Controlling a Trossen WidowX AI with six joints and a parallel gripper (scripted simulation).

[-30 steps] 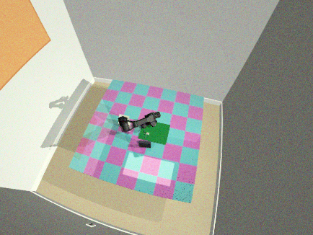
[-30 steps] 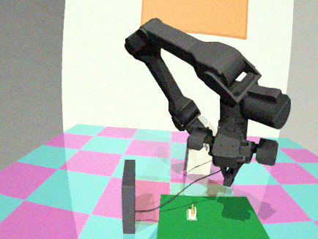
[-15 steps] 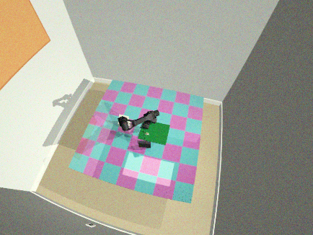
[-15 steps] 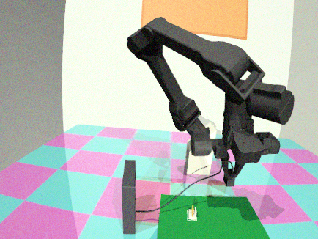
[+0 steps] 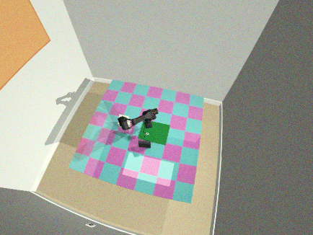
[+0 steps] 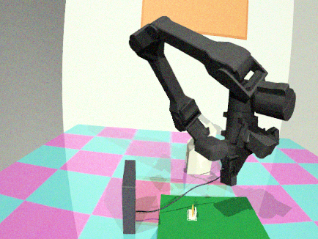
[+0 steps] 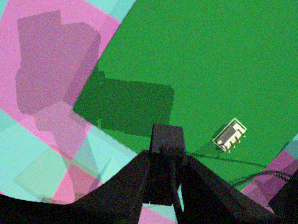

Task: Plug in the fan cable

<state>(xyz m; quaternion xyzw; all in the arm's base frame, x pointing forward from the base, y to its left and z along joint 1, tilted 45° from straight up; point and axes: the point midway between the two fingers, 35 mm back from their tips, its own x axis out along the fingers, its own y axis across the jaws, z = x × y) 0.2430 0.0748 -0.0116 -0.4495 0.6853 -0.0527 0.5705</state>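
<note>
Now: gripper tip 110 mm above the white four-pin fan header, 80 mm to the left of it and 30 mm short of it. From my gripper tip the other things lie so: black fan 210 mm to the right, 50 mm below, 50 mm ahead; green board 120 mm below, 90 mm ahead, 30 mm to the right; black plug 10 mm to the right, 10 mm below, 10 mm behind.
</note>
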